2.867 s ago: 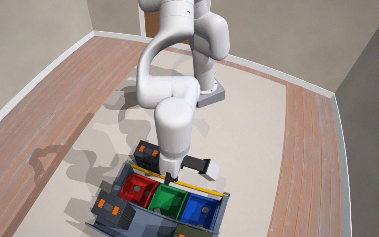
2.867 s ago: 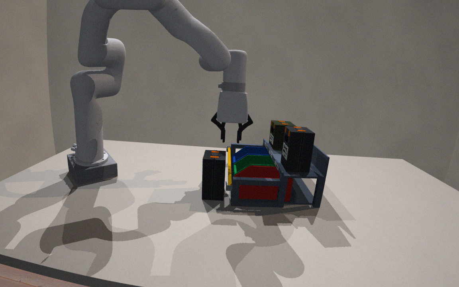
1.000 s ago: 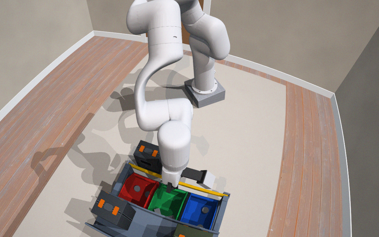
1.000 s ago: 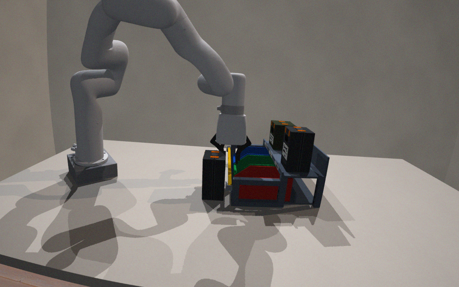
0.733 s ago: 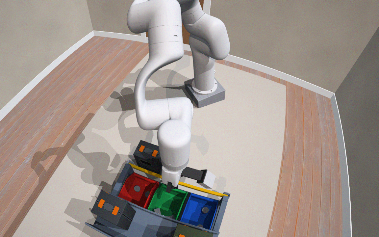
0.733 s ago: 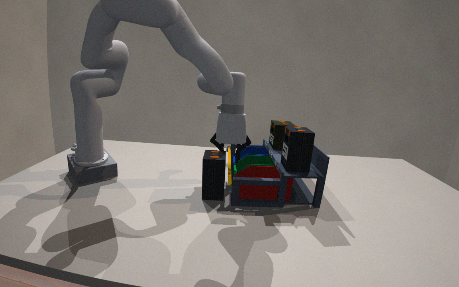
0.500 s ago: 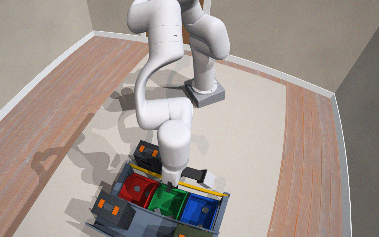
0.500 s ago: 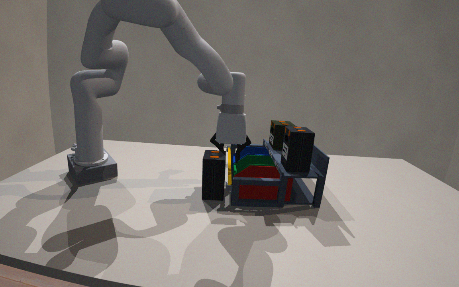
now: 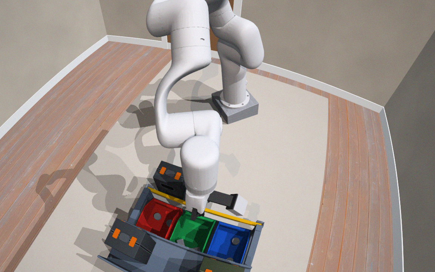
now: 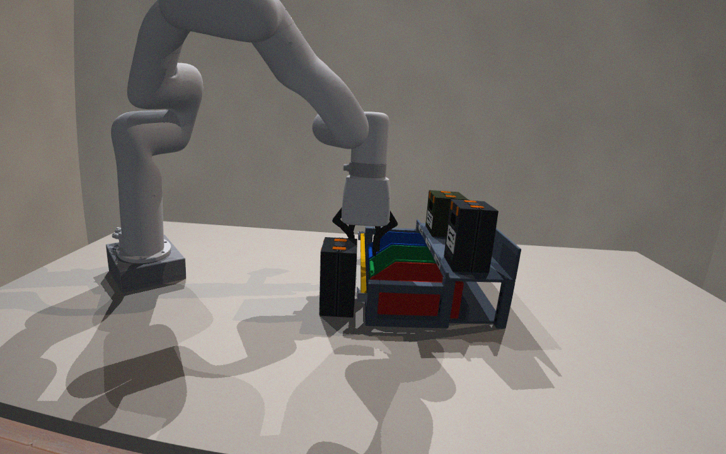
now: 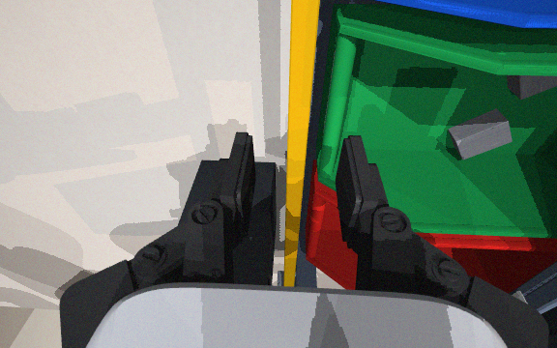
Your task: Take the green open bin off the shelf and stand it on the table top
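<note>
The yellow bar lies 30 mm below my hand. Round my hand: green bin (100 mm ahead, 50 mm below, 20 mm to the left); red bin (120 mm ahead, 90 mm to the right, 50 mm below); black case (120 mm to the right, 30 mm below, 30 mm behind).
</note>
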